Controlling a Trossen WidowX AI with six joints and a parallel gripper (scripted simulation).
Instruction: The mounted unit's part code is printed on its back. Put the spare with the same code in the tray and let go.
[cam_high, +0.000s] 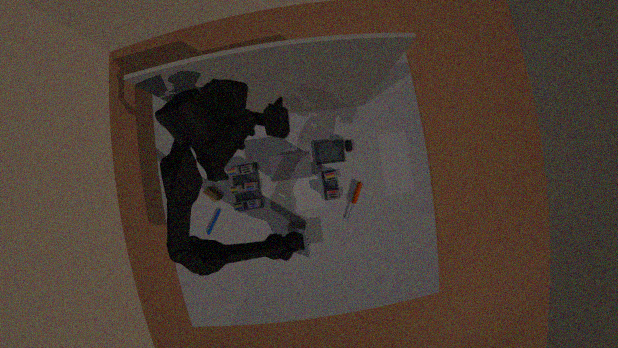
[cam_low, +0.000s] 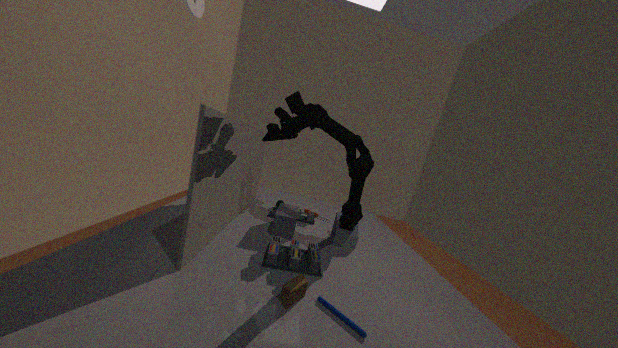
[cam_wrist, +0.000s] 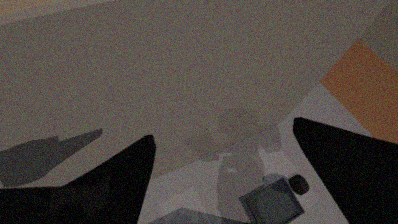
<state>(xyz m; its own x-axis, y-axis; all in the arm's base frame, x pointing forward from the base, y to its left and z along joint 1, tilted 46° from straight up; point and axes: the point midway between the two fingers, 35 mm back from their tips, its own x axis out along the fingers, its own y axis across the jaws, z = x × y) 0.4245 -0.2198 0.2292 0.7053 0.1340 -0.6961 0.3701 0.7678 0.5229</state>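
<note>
The dark spare is 210 mm behind my gripper tip, 240 mm to the left of it and 360 mm below it. From my gripper tip the other things lie so: black puck (100 mm behind, 260 mm to the right, 380 mm below); then white wall panel (100 mm ahead, 20 mm to the right, 180 mm below); then brown block (220 mm behind, 360 mm to the left, 380 mm below).
</note>
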